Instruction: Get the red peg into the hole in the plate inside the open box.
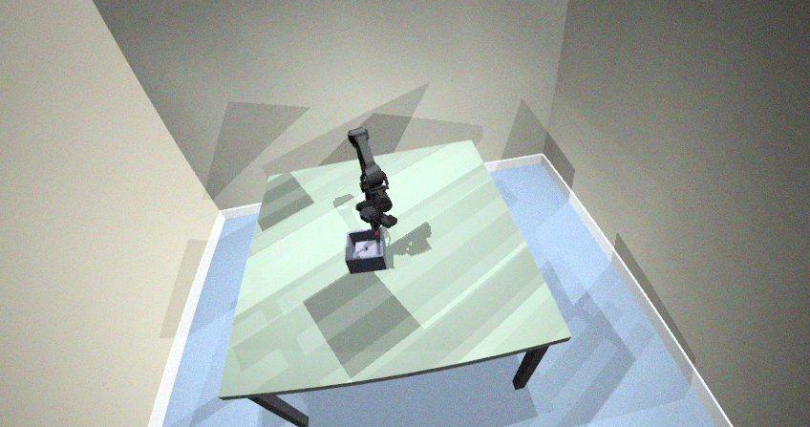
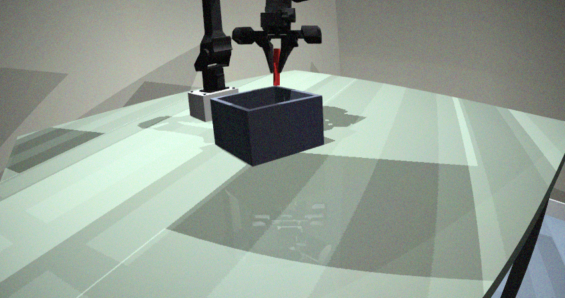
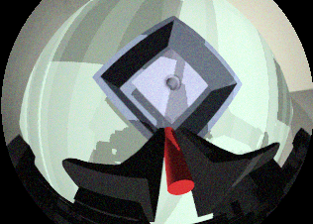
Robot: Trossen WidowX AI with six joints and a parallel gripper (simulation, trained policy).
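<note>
The red peg is 10 mm behind my gripper tip, 10 mm to the left of it and 10 mm above it. The rest, counted from my gripper tip: box: 20 mm ahead, 60 mm to the right, 110 mm below; plate: 20 mm ahead, 60 mm to the right, 90 mm below.
</note>
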